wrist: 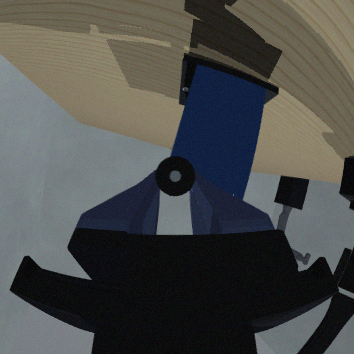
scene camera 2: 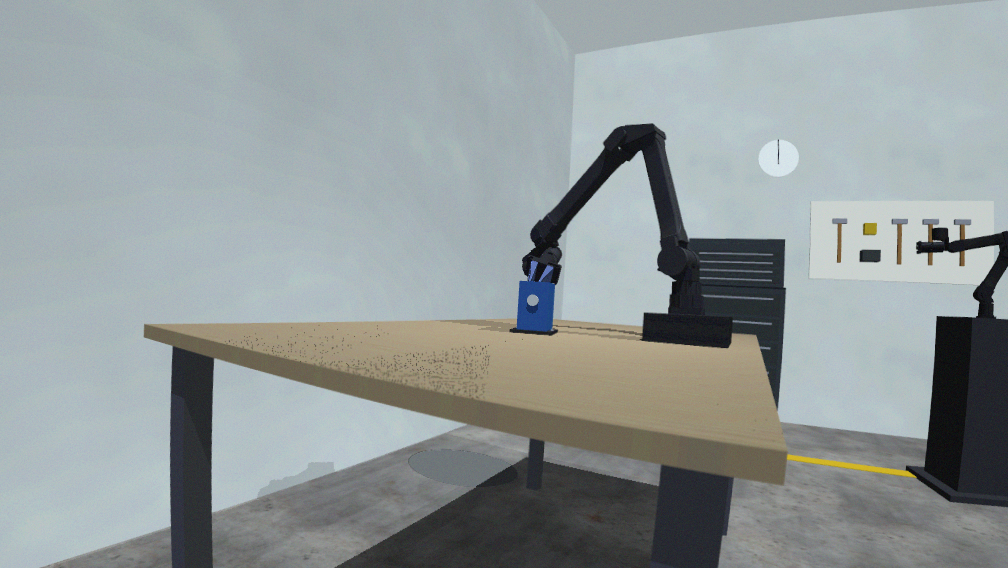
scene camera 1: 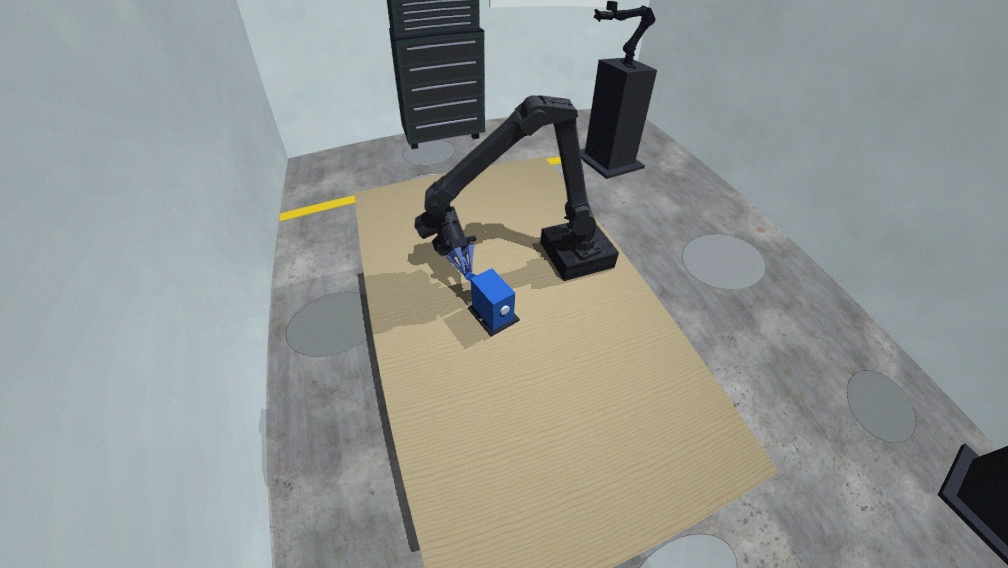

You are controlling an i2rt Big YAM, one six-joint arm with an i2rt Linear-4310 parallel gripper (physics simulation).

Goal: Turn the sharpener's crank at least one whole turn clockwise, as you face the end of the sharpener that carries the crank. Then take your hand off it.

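Frame: origin at the arm's base, x left, y ahead, z down, level; metres.
Where they show: gripper, fingertip midpoint: (wrist: 174, 177) (scene camera 1: 467, 273); arm's base at its link origin: (scene camera 2: 685, 314) (scene camera 1: 581, 245).
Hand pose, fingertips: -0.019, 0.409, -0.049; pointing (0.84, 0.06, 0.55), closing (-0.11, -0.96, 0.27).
Note:
Each offset is from my fingertips to the centre of the thing, as dx, dy, dz. "spot": to the spot under its first point. Level surfaces: height alone.
The blue box-shaped sharpener (scene camera 1: 493, 299) (scene camera 2: 536, 315) (wrist: 223, 125) stands upright on a black base {spot: +0.147, -0.046, +0.112} (scene camera 1: 505, 326) (scene camera 2: 533, 330) on the table. A round white disc {spot: +0.148, -0.040, +0.027} (scene camera 1: 504, 309) (scene camera 2: 532, 300) is on the face opposite the crank end. My gripper (scene camera 1: 467, 273) (wrist: 174, 177) is at the crank end, at about the height of the sharpener's top, angled down. It is shut on the crank's knob, a round black end with a grey centre in the wrist view. The crank's arm is hidden behind the knob and fingers. In scene camera 2, the sharpener hides the fingertips.
The arm's black base (scene camera 1: 579, 252) (scene camera 2: 686, 329) stands on the wooden table {dz +0.119} (scene camera 1: 564, 395) (scene camera 2: 599, 381), to the right of the sharpener. A dark drawer cabinet (scene camera 1: 442, 88) and a pedestal (scene camera 1: 619, 116) with a smaller arm stand beyond the table.

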